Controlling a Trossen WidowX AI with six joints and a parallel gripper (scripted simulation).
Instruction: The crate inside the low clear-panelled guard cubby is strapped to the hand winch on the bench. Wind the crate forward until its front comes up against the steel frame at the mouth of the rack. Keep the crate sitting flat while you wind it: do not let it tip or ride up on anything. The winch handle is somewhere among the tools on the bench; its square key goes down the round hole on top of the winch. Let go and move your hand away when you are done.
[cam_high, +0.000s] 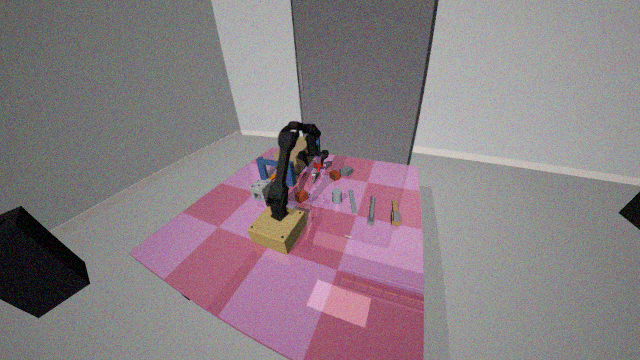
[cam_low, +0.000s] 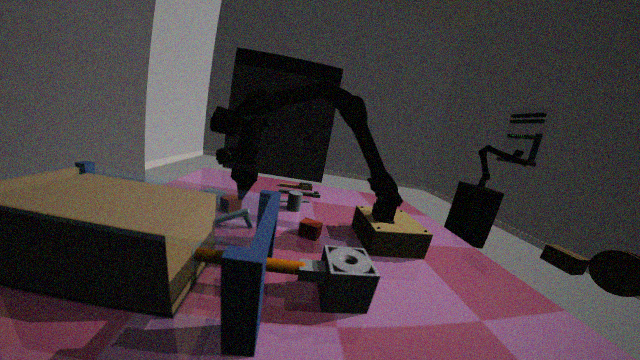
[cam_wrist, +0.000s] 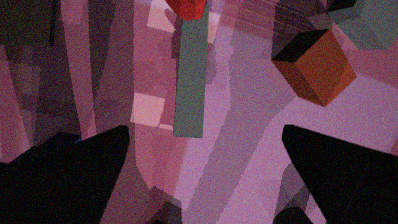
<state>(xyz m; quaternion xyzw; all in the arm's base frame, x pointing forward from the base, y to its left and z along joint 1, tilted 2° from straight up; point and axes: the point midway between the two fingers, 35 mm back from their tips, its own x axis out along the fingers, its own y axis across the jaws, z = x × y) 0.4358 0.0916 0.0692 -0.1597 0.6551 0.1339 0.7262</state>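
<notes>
The red-knobbed winch handle is 40 mm ahead of my gripper tip, 20 mm to the left of it and 70 mm below it. The rest, counted from my gripper tip: grey block: 180 mm ahead, 140 mm to the right, 90 mm below; blue steel frame: 150 mm behind, 220 mm to the left; red knob: 80 mm ahead, 30 mm to the left, 60 mm below.
</notes>
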